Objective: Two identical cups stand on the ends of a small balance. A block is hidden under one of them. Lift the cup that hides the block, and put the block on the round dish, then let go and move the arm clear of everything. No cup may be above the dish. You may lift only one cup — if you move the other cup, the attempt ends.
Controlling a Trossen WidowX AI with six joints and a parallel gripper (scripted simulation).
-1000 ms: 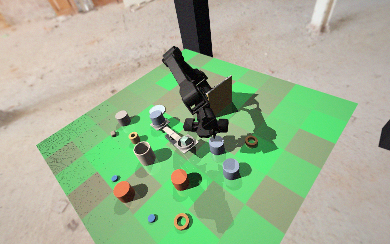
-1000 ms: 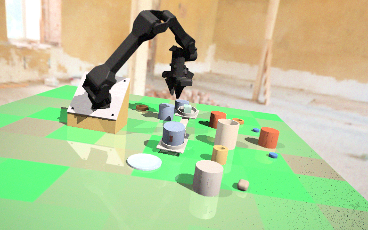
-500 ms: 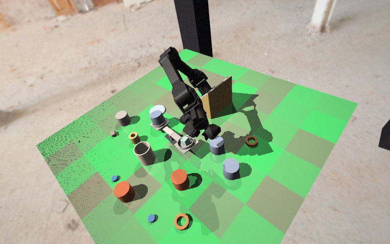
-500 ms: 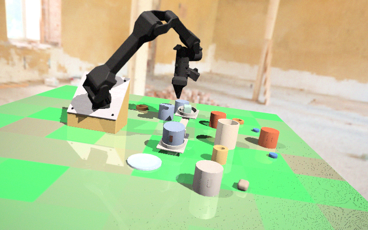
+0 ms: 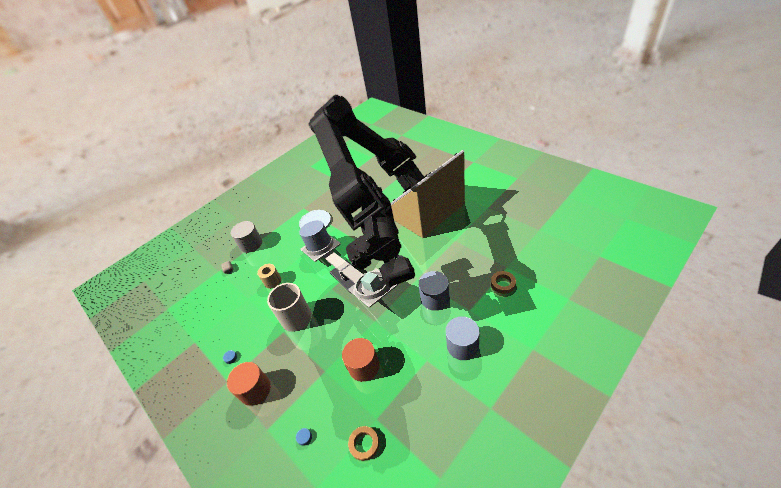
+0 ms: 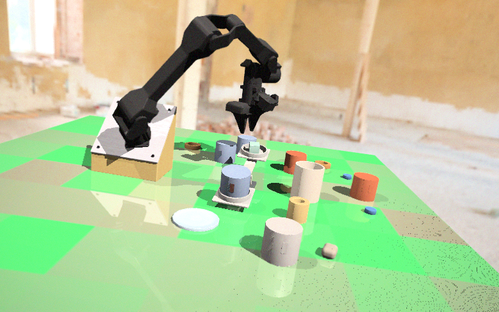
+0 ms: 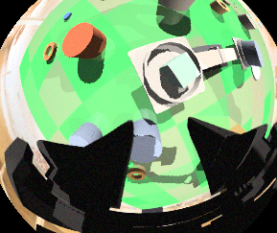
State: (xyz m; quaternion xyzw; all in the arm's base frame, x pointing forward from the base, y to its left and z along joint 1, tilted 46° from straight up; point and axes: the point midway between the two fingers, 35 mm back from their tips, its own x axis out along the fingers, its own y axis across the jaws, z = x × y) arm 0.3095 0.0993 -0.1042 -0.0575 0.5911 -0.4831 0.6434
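Now: the pale green block 5 cm to the right of my gripper tip, 4 cm below it and 3 cm ahead of it. Round my gripper tip: round pale dish 41 cm to the right, 12 cm below, 11 cm behind.
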